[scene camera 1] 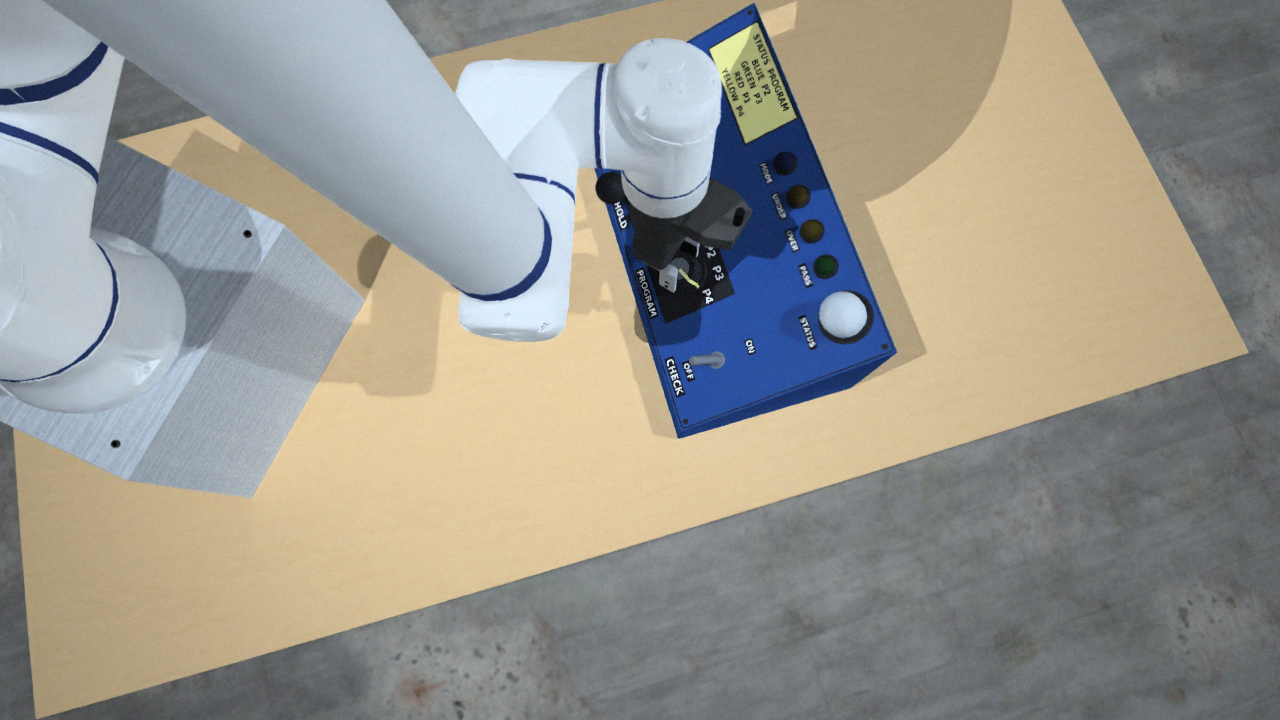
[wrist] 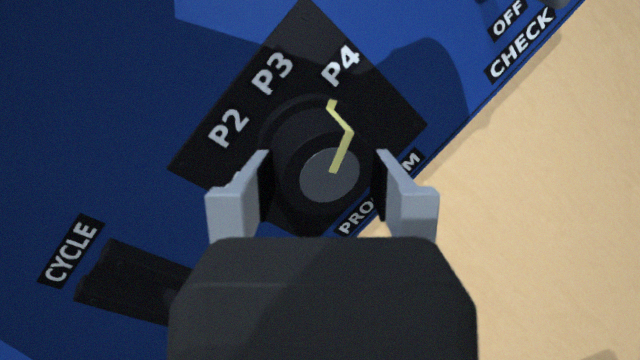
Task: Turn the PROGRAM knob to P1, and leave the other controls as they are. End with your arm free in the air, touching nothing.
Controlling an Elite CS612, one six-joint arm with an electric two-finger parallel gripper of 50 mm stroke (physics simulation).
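Seen in the pictures: gripper, fingertip midpoint: [scene camera 1: 678,269] [wrist: 322,171]; arm's base, origin of the base link: [scene camera 1: 87,322].
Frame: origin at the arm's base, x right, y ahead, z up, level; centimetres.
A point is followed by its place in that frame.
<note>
The PROGRAM knob [scene camera 1: 683,269] @(x 0.2, y 63.8, z -14.6 cm) [wrist: 328,175] @(x -0.1, y 63.3, z -14.8 cm) is a round black knob with a grey cap and a yellow pointer line. It sits on a black plate [scene camera 1: 680,308] @(x 3.9, y 62.9, z -18.7 cm) [wrist: 305,27] @(x 3.4, y 68.6, z -15.8 cm) marked P2, P3 and P4. The pointer line is directed at P4. The P1 label does not show; the left finger and the knob cover that part of the plate in the wrist view. My gripper [scene camera 1: 682,268] @(x -0.4, y 63.4, z -16.1 cm) [wrist: 322,171] @(x -0.4, y 63.4, z -16.1 cm) is shut on the PROGRAM knob, one grey finger on each side of it. In the scene view the gripper body partly covers the knob.
The blue panel [scene camera 1: 760,313] @(x 7.7, y 71.9, z -14.6 cm) [wrist: 30,150] @(x -8.4, y 73.0, z -13.3 cm) also bears the CHECK toggle [scene camera 1: 707,360] @(x 12.1, y 64.4, z -15.4 cm) near OFF, the white STATUS lamp [scene camera 1: 843,316] @(x 12.3, y 78.8, z -6.0 cm), several small lamps, the HOLD button [scene camera 1: 610,188] @(x -10.5, y 56.5, z -10.9 cm) and the black CYCLE control [wrist: 135,280] @(x -12.6, y 65.8, z -16.6 cm). A yellow table card [scene camera 1: 753,82] @(x -21.9, y 77.4, z -10.4 cm) lies at its far end.
</note>
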